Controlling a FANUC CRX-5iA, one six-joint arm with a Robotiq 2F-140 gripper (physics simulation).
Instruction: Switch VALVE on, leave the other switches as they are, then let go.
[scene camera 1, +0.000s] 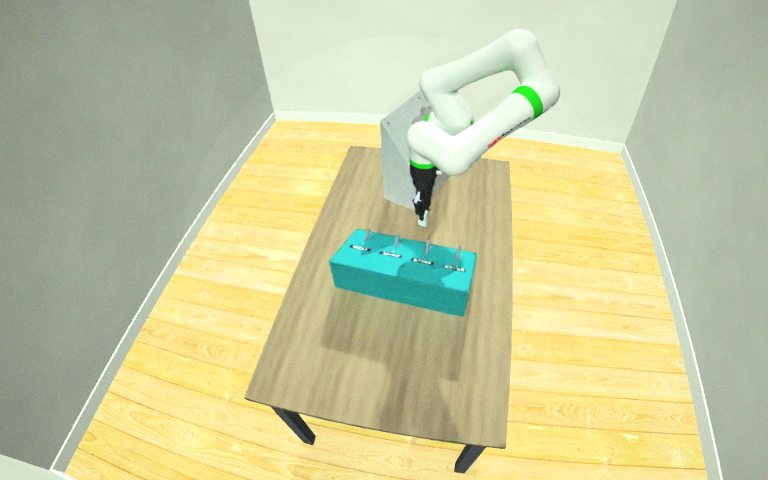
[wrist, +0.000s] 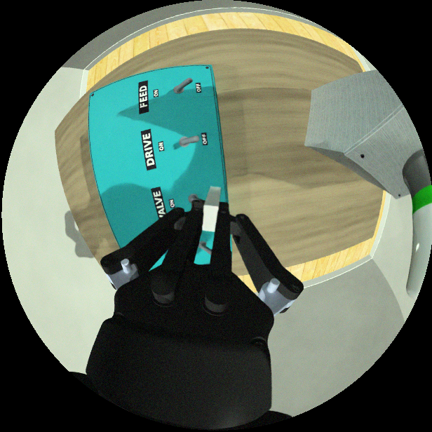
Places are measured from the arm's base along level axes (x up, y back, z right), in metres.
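Pixels of known places: gripper, fingertip midpoint: (scene camera 1: 422, 224).
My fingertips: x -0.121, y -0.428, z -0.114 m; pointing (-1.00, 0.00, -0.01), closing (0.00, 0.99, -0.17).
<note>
For each thing: its top centre in the pictures, then the offset to it from my fingertips. Level surfaces: height alone.
- VALVE lever at its top centre: (scene camera 1: 427, 242) dx -0.047, dy -0.039, dz -0.032 m
- FEED lever at its top centre: (scene camera 1: 367, 229) dx -0.047, dy -0.046, dz +0.208 m
- DRIVE lever at its top centre: (scene camera 1: 396, 236) dx -0.047, dy -0.042, dz +0.088 m
- fourth lever at its top centre: (scene camera 1: 459, 248) dx -0.047, dy -0.036, dz -0.152 m
- wooden table at its surface level: dx -0.174 m
A teal switch box (scene camera 1: 396, 288) (wrist: 130, 170) carries a row of grey levers. The VALVE lever (scene camera 1: 427, 246) (wrist: 193, 198) is third from the left in the scene view. In the wrist view its base end shows beside the fingertips and the rest is hidden, so I cannot tell its tilt. The FEED lever (scene camera 1: 367, 234) (wrist: 183, 85) and the DRIVE lever (scene camera 1: 397, 240) (wrist: 189, 141) lean toward OFF. A fourth lever (scene camera 1: 458, 253) (wrist: 205, 247) has its label hidden in the wrist view. My gripper (scene camera 1: 422, 222) (wrist: 214, 196) is shut and empty, near the VALVE lever on the box's robot side.
The box sits on a wooden table (scene camera 1: 317, 362) (wrist: 290, 210). The grey robot pedestal (scene camera 1: 396, 164) (wrist: 345, 115) stands behind the box, on the OFF side. The white arm (scene camera 1: 492, 127) reaches over the back of the table.
</note>
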